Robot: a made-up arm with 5 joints.
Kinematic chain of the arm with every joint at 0, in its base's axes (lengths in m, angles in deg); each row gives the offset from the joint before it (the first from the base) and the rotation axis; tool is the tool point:
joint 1: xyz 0 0 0.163 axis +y
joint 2: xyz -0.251 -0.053 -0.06 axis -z
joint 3: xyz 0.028 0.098 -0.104 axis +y
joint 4: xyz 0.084 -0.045 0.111 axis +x
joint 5: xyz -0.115 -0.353 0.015 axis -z
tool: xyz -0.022 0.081 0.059
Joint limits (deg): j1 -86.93..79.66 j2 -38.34..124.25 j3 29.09..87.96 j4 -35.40..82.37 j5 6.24..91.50
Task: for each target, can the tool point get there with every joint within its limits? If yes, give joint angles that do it. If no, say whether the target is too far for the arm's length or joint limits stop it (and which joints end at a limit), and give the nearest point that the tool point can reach.
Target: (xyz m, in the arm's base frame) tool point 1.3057 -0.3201 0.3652
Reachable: no: too far | nearest point 0.3376 -0.1580 -0.0446 | short by 1.064 m
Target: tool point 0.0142 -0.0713 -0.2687
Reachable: yes | joints -67.56 43.81 80.73 69.52 33.01
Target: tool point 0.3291 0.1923 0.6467
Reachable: no: joint limits stop it (at a limit: joint 1, joint 2, joint 3, joint 4, joint 5) | nearest point 0.2102 0.0535 0.3189 | short by 0.375 m
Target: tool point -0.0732 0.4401 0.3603
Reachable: no: joint limits stop it (at a limit: joint 1, joint 2, joint 3, joint 5) | nearest point -0.2619 0.1395 0.3654 | short by 0.355 m
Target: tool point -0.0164 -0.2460 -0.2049
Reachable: yes | joints -49.97 -10.38 81.38 56.55 78.37
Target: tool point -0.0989 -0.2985 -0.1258
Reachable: yes | joints -34.54 12.84 64.04 31.21 61.95
